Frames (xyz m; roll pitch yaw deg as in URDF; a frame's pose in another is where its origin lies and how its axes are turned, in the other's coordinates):
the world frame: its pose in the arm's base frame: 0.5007 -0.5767 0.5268 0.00 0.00 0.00
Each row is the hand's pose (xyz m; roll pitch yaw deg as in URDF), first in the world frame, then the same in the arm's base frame.
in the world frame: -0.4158 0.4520 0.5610 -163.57 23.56 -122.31
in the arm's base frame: 0.0849 -0.1247 1.0878 -163.57 23.56 -122.31
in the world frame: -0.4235 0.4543 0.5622 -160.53 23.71 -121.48
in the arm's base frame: 0.0772 -0.1224 1.0890 -160.53 23.71 -121.48
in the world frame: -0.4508 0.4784 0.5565 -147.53 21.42 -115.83
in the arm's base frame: 0.0499 -0.0983 1.0833 -147.53 21.42 -115.83
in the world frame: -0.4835 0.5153 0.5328 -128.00 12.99 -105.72
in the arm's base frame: 0.0172 -0.0614 1.0596 -128.00 12.99 -105.72
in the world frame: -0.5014 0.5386 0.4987 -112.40 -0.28 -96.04
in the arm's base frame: -0.0007 -0.0381 1.0255 -112.40 -0.28 -96.04
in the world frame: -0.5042 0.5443 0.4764 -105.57 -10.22 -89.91
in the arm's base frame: -0.0035 -0.0324 1.0032 -105.57 -10.22 -89.91
